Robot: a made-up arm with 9 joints. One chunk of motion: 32 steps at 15 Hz.
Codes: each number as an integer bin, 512 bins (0 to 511) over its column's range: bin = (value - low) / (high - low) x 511, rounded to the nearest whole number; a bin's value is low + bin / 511 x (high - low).
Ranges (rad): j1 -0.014..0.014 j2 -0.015..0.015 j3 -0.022..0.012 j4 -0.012..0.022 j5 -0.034..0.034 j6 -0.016..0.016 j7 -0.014..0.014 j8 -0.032..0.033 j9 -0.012..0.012
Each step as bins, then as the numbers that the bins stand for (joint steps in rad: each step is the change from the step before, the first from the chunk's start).
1 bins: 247 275 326 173 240 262 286 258 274
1 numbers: -0.00047 0.00114 -0.00031 -0.00049 -0.00206 0.00041 0.00167 0.00082 0.00087
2 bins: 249 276 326 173 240 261 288 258 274
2 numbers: -0.00036 0.00120 -0.00031 -0.00049 -0.00206 0.00034 0.00178 0.00082 0.00087
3 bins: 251 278 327 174 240 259 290 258 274
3 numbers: -0.00025 0.00132 -0.00024 -0.00042 -0.00206 0.00022 0.00189 0.00082 0.00087
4 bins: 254 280 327 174 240 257 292 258 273
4 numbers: -0.00008 0.00144 -0.00024 -0.00042 -0.00206 0.00009 0.00200 0.00082 0.00082
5 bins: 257 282 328 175 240 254 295 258 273
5 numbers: 0.00008 0.00156 -0.00018 -0.00036 -0.00206 -0.00009 0.00216 0.00082 0.00082
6 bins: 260 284 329 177 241 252 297 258 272
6 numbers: 0.00025 0.00167 -0.00011 -0.00022 -0.00193 -0.00022 0.00227 0.00082 0.00077
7 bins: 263 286 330 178 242 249 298 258 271
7 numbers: 0.00041 0.00179 -0.00004 -0.00016 -0.00180 -0.00041 0.00233 0.00082 0.00073
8 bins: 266 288 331 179 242 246 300 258 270
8 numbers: 0.00058 0.00191 0.00002 -0.00009 -0.00180 -0.00059 0.00244 0.00082 0.00068
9 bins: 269 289 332 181 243 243 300 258 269
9 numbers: 0.00074 0.00197 0.00009 0.00004 -0.00166 -0.00078 0.00244 0.00082 0.00063
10 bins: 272 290 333 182 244 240 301 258 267
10 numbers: 0.00090 0.00203 0.00016 0.00011 -0.00153 -0.00097 0.00249 0.00082 0.00054
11 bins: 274 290 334 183 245 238 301 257 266
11 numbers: 0.00101 0.00203 0.00022 0.00018 -0.00140 -0.00110 0.00249 0.00069 0.00049
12 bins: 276 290 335 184 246 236 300 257 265
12 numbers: 0.00112 0.00203 0.00029 0.00024 -0.00126 -0.00122 0.00244 0.00069 0.00045
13 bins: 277 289 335 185 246 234 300 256 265
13 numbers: 0.00118 0.00197 0.00029 0.00031 -0.00126 -0.00135 0.00244 0.00056 0.00045
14 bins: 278 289 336 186 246 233 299 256 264
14 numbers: 0.00123 0.00197 0.00036 0.00038 -0.00126 -0.00141 0.00238 0.00056 0.00040
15 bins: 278 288 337 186 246 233 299 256 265
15 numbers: 0.00123 0.00191 0.00042 0.00038 -0.00126 -0.00141 0.00238 0.00056 0.00045
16 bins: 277 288 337 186 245 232 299 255 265
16 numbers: 0.00118 0.00191 0.00042 0.00038 -0.00140 -0.00147 0.00238 0.00044 0.00045
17 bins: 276 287 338 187 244 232 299 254 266
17 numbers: 0.00112 0.00185 0.00049 0.00044 -0.00153 -0.00147 0.00238 0.00031 0.00049
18 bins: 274 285 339 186 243 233 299 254 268
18 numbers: 0.00101 0.00173 0.00056 0.00038 -0.00166 -0.00141 0.00238 0.00031 0.00059
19 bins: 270 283 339 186 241 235 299 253 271
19 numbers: 0.00079 0.00161 0.00056 0.00038 -0.00193 -0.00128 0.00238 0.00018 0.00073
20 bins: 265 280 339 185 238 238 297 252 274
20 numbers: 0.00052 0.00144 0.00056 0.00031 -0.00233 -0.00110 0.00227 0.00005 0.00087
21 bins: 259 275 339 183 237 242 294 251 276
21 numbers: 0.00019 0.00114 0.00056 0.00018 -0.00246 -0.00085 0.00211 -0.00007 0.00096
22 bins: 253 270 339 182 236 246 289 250 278
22 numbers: -0.00014 0.00085 0.00056 0.00011 -0.00259 -0.00059 0.00184 -0.00020 0.00106
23 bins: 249 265 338 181 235 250 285 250 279
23 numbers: -0.00036 0.00056 0.00049 0.00004 -0.00273 -0.00034 0.00162 -0.00020 0.00110
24 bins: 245 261 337 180 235 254 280 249 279
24 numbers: -0.00058 0.00032 0.00042 -0.00002 -0.00273 -0.00009 0.00134 -0.00033 0.00110
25 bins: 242 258 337 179 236 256 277 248 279
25 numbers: -0.00074 0.00015 0.00042 -0.00009 -0.00259 0.00003 0.00118 -0.00045 0.00110
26 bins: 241 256 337 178 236 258 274 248 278
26 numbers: -0.00079 0.00003 0.00042 -0.00016 -0.00259 0.00016 0.00101 -0.00045 0.00106
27 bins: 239 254 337 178 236 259 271 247 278
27 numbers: -0.00090 -0.00009 0.00042 -0.00016 -0.00259 0.00022 0.00085 -0.00058 0.00106
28 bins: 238 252 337 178 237 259 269 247 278
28 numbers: -0.00096 -0.00021 0.00042 -0.00016 -0.00246 0.00022 0.00074 -0.00058 0.00106
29 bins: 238 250 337 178 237 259 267 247 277
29 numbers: -0.00096 -0.00032 0.00042 -0.00016 -0.00246 0.00022 0.00063 -0.00058 0.00101
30 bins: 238 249 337 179 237 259 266 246 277
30 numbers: -0.00096 -0.00038 0.00042 -0.00009 -0.00246 0.00022 0.00058 -0.00071 0.00101
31 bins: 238 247 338 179 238 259 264 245 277
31 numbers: -0.00096 -0.00050 0.00049 -0.00009 -0.00233 0.00022 0.00047 -0.00084 0.00101
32 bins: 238 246 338 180 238 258 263 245 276
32 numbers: -0.00096 -0.00056 0.00049 -0.00002 -0.00233 0.00016 0.00041 -0.00084 0.00096
